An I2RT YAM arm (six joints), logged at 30 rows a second.
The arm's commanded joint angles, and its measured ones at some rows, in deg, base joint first. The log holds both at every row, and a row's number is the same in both.
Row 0, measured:
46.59, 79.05, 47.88, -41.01, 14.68, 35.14
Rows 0 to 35, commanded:
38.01, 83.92, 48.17, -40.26, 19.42, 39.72
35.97, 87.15, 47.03, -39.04, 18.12, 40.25
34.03, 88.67, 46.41, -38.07, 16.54, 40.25
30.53, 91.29, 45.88, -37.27, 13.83, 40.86
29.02, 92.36, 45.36, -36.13, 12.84, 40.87
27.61, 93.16, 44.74, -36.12, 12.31, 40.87
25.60, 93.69, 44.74, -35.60, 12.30, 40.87
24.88, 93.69, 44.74, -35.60, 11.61, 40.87
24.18, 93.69, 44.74, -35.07, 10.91, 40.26
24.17, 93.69, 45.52, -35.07, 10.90, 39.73
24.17, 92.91, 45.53, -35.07, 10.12, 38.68
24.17, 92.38, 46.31, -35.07, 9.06, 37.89
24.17, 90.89, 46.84, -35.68, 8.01, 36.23
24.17, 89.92, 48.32, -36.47, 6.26, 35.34
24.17, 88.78, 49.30, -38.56, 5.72, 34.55
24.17, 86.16, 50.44, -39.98, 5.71, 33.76
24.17, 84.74, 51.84, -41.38, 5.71, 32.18
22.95, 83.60, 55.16, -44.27, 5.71, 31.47
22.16, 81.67, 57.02, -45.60, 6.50, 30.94
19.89, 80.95, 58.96, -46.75, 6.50, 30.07
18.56, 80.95, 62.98, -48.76, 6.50, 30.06
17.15, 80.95, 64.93, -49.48, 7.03, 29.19
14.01, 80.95, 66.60, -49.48, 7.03, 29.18
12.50, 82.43, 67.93, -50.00, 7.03, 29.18
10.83, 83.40, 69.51, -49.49, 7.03, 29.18
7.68, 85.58, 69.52, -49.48, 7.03, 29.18
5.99, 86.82, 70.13, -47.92, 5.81, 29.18
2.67, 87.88, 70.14, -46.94, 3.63, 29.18
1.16, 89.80, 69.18, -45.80, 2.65, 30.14
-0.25, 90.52, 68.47, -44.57, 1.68, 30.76
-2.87, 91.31, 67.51, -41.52, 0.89, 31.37
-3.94, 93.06, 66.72, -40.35, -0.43, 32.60
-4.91, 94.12, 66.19, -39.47, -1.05, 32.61
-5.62, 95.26, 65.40, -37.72, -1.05, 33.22
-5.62, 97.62, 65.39, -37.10, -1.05, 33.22
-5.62, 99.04, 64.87, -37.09, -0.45, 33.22
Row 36, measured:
-5.78, 96.53, 65.89, -40.07, 1.91, 32.29
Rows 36 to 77, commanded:
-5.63, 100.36, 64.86, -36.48, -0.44, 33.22
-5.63, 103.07, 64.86, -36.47, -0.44, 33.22
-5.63, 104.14, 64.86, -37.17, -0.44, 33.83
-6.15, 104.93, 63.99, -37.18, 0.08, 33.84
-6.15, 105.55, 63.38, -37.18, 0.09, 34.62
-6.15, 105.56, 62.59, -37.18, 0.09, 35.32
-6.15, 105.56, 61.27, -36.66, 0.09, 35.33
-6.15, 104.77, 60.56, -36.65, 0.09, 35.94
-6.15, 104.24, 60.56, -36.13, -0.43, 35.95
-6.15, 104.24, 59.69, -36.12, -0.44, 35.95
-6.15, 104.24, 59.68, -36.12, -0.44, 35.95
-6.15, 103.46, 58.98, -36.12, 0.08, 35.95
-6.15, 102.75, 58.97, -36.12, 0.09, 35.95
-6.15, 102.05, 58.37, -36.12, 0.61, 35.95
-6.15, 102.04, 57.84, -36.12, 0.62, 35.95
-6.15, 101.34, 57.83, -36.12, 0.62, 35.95
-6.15, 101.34, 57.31, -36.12, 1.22, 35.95
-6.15, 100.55, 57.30, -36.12, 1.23, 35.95
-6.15, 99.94, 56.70, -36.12, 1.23, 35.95
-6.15, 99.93, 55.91, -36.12, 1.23, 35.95
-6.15, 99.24, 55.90, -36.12, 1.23, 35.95
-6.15, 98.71, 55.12, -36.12, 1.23, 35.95
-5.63, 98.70, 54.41, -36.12, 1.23, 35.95
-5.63, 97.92, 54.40, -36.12, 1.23, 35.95
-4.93, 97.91, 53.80, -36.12, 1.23, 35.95
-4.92, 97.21, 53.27, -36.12, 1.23, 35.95
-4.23, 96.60, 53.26, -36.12, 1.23, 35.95
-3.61, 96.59, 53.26, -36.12, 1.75, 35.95
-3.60, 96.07, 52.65, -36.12, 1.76, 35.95
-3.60, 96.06, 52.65, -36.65, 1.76, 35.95
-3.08, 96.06, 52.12, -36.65, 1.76, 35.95
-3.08, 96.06, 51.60, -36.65, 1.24, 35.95
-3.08, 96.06, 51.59, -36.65, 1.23, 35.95
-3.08, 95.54, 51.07, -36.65, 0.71, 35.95
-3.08, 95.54, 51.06, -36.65, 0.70, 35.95
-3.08, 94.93, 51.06, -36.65, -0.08, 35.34
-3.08, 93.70, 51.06, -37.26, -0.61, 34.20
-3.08, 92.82, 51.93, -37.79, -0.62, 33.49
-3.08, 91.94, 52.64, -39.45, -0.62, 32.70
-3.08, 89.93, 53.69, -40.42, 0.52, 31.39
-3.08, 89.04, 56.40, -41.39, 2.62, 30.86
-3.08, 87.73, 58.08, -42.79, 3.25, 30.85
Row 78, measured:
-3.20, 91.94, 54.11, -36.18, 0.71, 33.61
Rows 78 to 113, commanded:
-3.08, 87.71, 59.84, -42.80, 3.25, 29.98
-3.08, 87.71, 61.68, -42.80, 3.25, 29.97
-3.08, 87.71, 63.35, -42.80, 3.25, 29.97
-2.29, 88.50, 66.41, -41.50, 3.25, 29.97
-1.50, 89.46, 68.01, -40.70, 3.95, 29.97
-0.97, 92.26, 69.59, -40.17, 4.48, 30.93
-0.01, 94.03, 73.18, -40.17, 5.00, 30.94
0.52, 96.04, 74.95, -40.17, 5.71, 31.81
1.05, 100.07, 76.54, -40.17, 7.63, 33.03
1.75, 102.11, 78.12, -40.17, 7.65, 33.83
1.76, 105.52, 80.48, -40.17, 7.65, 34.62
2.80, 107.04, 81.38, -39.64, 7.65, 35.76
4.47, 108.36, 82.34, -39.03, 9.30, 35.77
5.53, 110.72, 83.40, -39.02, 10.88, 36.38
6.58, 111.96, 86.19, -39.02, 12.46, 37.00
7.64, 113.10, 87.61, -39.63, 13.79, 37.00
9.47, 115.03, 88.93, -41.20, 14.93, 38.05
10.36, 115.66, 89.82, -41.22, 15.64, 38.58
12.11, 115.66, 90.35, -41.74, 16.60, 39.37
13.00, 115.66, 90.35, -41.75, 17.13, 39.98
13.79, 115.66, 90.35, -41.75, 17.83, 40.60
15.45, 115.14, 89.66, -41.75, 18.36, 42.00
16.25, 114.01, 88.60, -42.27, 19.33, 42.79
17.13, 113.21, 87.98, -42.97, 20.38, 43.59
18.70, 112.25, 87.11, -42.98, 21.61, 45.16
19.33, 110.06, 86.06, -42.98, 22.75, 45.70
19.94, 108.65, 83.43, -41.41, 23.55, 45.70
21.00, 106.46, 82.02, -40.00, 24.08, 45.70
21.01, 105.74, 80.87, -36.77, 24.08, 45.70
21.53, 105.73, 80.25, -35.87, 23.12, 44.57
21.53, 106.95, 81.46, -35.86, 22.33, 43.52
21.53, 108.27, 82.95, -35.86, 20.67, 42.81
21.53, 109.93, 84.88, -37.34, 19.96, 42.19
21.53, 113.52, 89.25, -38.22, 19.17, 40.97
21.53, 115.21, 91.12, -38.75, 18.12, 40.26
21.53, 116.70, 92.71, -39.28, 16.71, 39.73
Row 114, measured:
21.82, 112.53, 86.78, -40.05, 18.85, 41.95
